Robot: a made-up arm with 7 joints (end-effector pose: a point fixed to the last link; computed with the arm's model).
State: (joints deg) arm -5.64 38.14 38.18 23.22 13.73 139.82 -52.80
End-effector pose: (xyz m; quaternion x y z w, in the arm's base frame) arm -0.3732 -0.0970 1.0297 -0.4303 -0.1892 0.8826 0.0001
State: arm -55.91 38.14 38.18 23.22 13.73 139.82 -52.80
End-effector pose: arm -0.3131 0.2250 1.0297 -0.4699 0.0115 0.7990 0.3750
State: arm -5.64 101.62 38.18 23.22 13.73 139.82 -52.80
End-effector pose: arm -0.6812 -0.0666 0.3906 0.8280 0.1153 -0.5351 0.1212
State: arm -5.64 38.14 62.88 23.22 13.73 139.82 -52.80
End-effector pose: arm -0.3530 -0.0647 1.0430 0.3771 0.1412 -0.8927 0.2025
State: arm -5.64 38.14 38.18 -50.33 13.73 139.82 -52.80
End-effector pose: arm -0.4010 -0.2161 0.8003 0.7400 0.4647 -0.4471 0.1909
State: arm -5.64 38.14 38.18 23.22 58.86 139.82 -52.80
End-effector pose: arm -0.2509 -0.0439 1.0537 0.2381 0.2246 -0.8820 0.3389
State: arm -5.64 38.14 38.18 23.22 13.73 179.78 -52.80
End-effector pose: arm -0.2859 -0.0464 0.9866 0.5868 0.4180 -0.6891 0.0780
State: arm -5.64 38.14 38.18 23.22 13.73 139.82 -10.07
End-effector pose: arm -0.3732 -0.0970 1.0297 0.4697 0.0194 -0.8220 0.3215
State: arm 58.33 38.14 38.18 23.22 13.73 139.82 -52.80
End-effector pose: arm -0.0766 -0.3779 1.0297 0.2648 0.3884 -0.7487 0.4675
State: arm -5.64 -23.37 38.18 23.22 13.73 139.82 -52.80
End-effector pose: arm 0.3135 -0.1648 1.0498 0.0794 -0.2069 0.9680 0.1179
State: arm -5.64 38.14 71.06 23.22 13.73 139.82 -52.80
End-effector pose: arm -0.3489 -0.0520 1.0453 0.3555 0.1237 -0.8869 0.2680
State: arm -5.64 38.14 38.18 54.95 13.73 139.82 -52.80
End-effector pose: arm -0.2799 -0.0340 1.0674 -0.2334 -0.0389 0.9677 0.0873
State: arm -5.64 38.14 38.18 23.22 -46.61 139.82 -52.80
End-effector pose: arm -0.5139 -0.0151 0.9593 -0.5806 -0.0982 0.6754 0.4440
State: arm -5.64 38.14 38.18 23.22 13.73 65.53 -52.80
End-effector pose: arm -0.4428 -0.0548 1.2057 -0.0208 0.2737 0.9516 0.1380
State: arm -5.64 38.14 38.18 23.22 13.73 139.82 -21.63
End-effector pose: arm -0.3732 -0.0970 1.0297 0.4653 0.0666 -0.8502 0.2371
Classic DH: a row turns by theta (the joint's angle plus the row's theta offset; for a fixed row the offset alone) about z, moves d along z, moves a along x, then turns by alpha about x. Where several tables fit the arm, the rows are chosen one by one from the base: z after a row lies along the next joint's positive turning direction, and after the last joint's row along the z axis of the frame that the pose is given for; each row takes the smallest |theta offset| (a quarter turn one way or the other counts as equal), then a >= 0, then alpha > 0; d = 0 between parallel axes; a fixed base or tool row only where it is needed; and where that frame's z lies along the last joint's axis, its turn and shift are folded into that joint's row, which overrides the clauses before.
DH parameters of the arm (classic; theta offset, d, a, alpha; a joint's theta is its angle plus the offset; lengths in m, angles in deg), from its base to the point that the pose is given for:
joint 1: 0 0.46 0 90
joint 2: 0 0.067 0 -90
joint 3: 0 0.455 0.028 -90
joint 4: 0 0.061 -0.015 90
joint 5: 0 0.3 0 90
joint 6: 90 0.13 0.159 90
joint 7: 0 0.022 0 0

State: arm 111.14 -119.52 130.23 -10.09 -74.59 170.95 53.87
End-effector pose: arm 0.0386 0.5273 0.1423 -0.4830 0.2402 -0.2733 0.7965
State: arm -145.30 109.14 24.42 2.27 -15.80 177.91 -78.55
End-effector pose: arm 0.3839 0.4317 0.2480 0.8144 -0.5611 -0.1157 0.0929
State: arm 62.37 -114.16 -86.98 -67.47 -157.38 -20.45 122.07
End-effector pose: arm -0.1427 0.5292 0.1382 0.3539 0.1395 -0.6905 0.6152
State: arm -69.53 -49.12 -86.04 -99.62 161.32 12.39 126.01
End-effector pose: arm 0.4970 -0.2550 0.6191 -0.6191 0.7372 0.2385 0.1279
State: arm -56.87 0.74 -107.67 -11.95 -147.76 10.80 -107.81
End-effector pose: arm 0.1222 -0.1578 1.3519 0.1867 0.6790 0.6294 0.3285
